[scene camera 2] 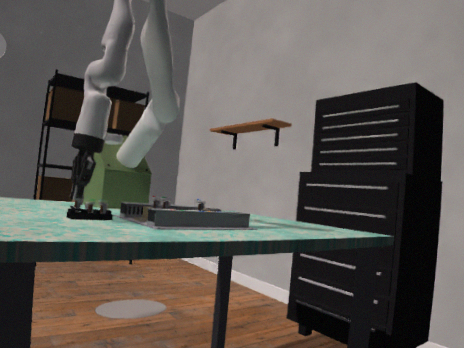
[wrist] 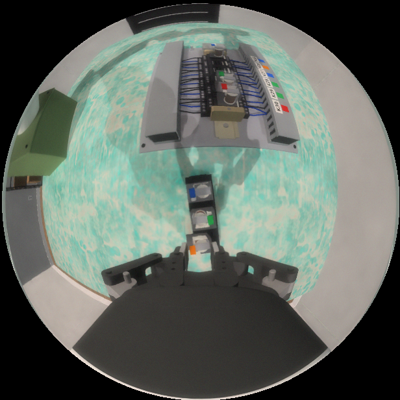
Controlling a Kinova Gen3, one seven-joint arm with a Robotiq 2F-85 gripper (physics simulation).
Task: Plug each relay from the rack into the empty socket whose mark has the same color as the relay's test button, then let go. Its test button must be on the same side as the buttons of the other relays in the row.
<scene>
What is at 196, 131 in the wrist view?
A grey panel.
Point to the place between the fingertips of my gripper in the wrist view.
199, 249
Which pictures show my gripper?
Scene camera 2 and the wrist view: all of them.
</scene>
